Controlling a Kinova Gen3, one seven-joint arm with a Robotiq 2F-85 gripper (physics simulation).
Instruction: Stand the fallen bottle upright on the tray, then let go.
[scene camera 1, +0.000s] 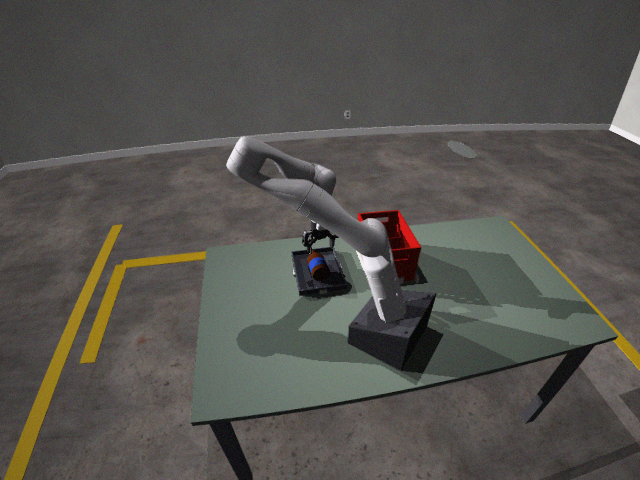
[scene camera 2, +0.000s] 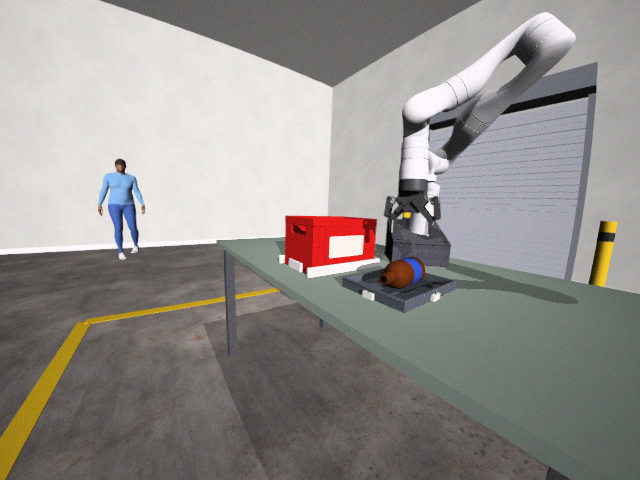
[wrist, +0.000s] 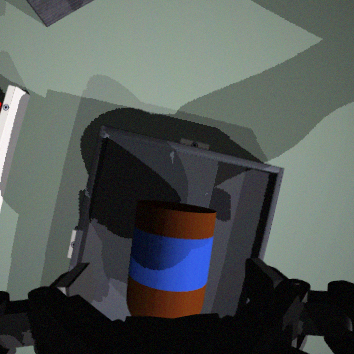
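Pixels of known places: gripper, fingertip midpoint: (scene camera 1: 320, 249) (scene camera 2: 409, 234) (wrist: 169, 277); arm's base at its link origin: (scene camera 1: 392, 312) (scene camera 2: 418, 229).
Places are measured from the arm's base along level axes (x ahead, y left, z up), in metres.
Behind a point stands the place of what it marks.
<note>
The brown bottle (scene camera 1: 317, 265) {z -0.056, x 0.293, y 0.260 m} (scene camera 2: 405, 272) {z -0.077, x 0.369, y 0.302 m} (wrist: 171, 260) {z -0.055, x 0.319, y 0.255 m} with a blue band lies on its side on the dark grey tray (scene camera 1: 334, 259) {z -0.129, x 0.418, y 0.191 m} (scene camera 2: 387, 300) {z -0.122, x 0.454, y 0.340 m} (wrist: 235, 158) {z -0.108, x 0.213, y 0.278 m}. Its base faces the robot's base, and its neck points away, toward the tray's far side. In the wrist view the neck is hidden behind the gripper's body. My gripper (scene camera 1: 321, 248) {z 0.010, x 0.311, y 0.247 m} (scene camera 2: 412, 228) {z 0.010, x 0.311, y 0.247 m} (wrist: 169, 277) {z 0.010, x 0.311, y 0.247 m} is open and empty, pointing down above the bottle. In the wrist view its fingers stand to the left and right of the bottle, apart from it.
A red crate (scene camera 1: 408, 260) {z -0.020, x 0.291, y -0.101 m} (scene camera 2: 310, 240) {z -0.026, x 0.534, y 0.076 m} stands beside the tray, with white brackets (wrist: 12, 120) {z -0.115, x 0.276, y 0.052 m} at its foot. The robot's dark base block (scene camera 1: 382, 335) {z -0.007, x -0.090, y 0.042 m} (scene camera 2: 421, 250) {z -0.074, x 0.069, y 0.084 m} (wrist: 57, 9) {z -0.117, x 0.145, y 0.035 m} is on the same green table (scene camera 1: 258, 382) {z -0.134, x -0.193, y 0.430 m}. A person (scene camera 2: 121, 191) stands on the floor beyond the table.
</note>
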